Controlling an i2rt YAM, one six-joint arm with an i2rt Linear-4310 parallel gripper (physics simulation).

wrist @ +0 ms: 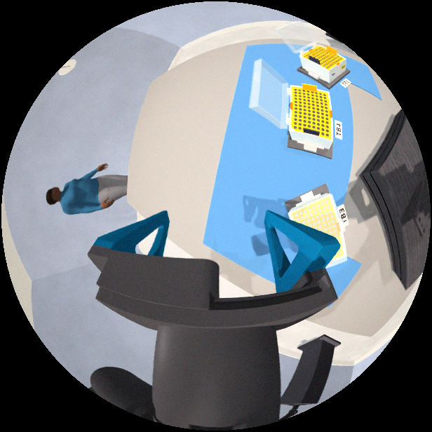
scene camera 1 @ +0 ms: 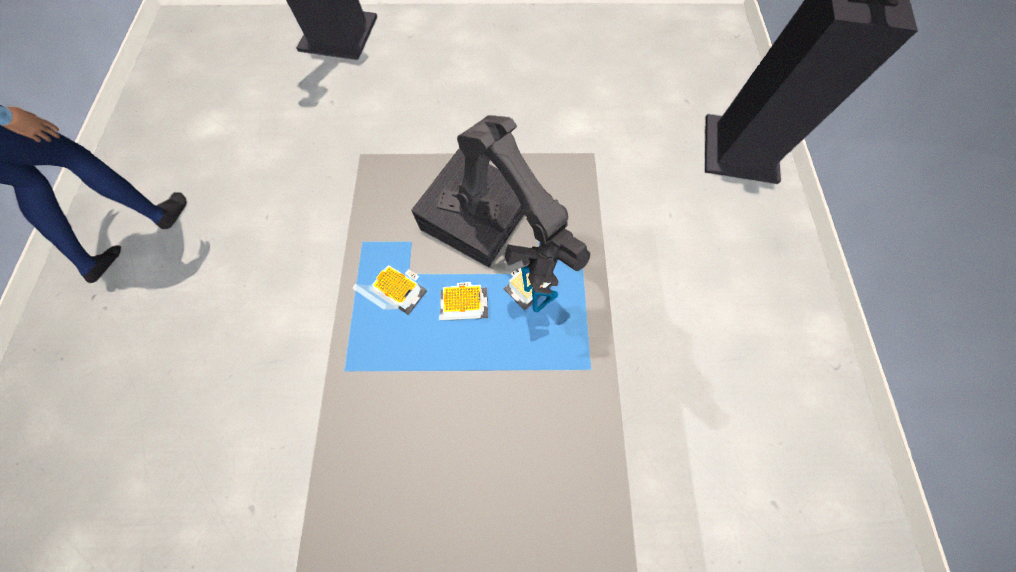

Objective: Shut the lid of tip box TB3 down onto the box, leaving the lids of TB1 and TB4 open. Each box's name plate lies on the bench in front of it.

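Places are measured from the arm's base along level axes (x ahead, y left, z up), in centimetres.
Pixels of known places: gripper, fingertip midpoint: (scene camera 1: 531,301); arm's base at its link origin: (scene camera 1: 469,205).
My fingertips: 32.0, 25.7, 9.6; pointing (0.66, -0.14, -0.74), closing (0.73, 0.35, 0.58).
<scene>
Ahead of a thing's pixels: the offset from my fingertips to its middle, as dx, dy, dz. "spot": to the spot under its first point. Level surfaces: height alone.
Tip box TB3 @[-13.1, -1.9, -17.0] (scene camera 1: 519,286) (wrist: 315,213) stands at the right of the scene view, its plate (wrist: 343,215) beside it. Its yellow rack looks pale, as if seen through the clear lid lying down over it; whether the lid is fully seated I cannot tell. TB4 @[-1.6, -21.6, -14.4] (scene camera 1: 462,299) (wrist: 311,111) is in the middle, its clear lid (wrist: 270,93) open and tilted back. TB1 @[-2.0, -44.1, -14.4] (scene camera 1: 396,285) (wrist: 324,62) is at the left, its lid @[spot: +5.5, -45.5, -6.2] (scene camera 1: 374,297) (wrist: 295,37) also open. My gripper (scene camera 1: 536,290) (wrist: 216,215) is open and empty, above and beside TB3, one blue finger partly hiding it.
The boxes stand on a blue mat @[dz -20.8] (scene camera 1: 426,348) (wrist: 240,150) on the beige bench @[dz -21.2] (scene camera 1: 469,454). The arm's dark base block (scene camera 1: 455,238) (wrist: 400,200) is behind them. Dark pillars (scene camera 1: 796,92) (scene camera 1: 330,28) stand beyond the bench. A person (scene camera 1: 42,184) is at the left of the scene view.
</scene>
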